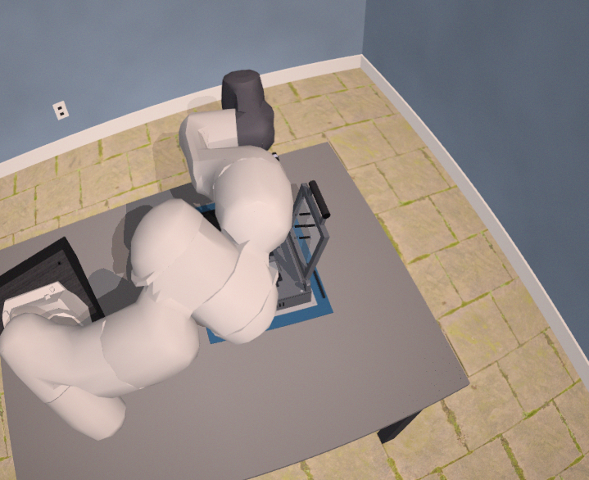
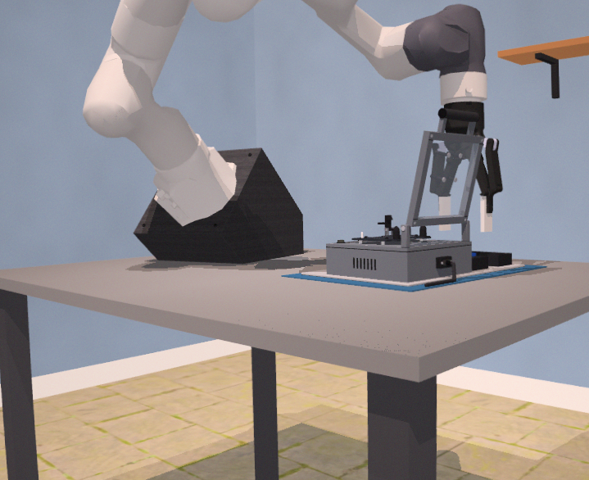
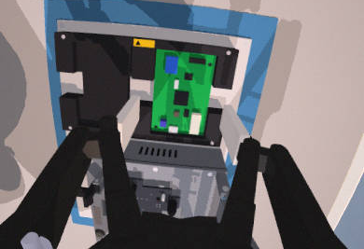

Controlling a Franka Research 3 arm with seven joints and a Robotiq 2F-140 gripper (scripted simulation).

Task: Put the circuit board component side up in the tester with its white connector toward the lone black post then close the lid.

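Right now the green circuit board is 8 cm below my hand. From my hand the other things lie so: black nest: 16 cm to the right, 5 cm behind, 3 cm below; then tester lid: 18 cm to the right, 9 cm above, 7 cm ahead.
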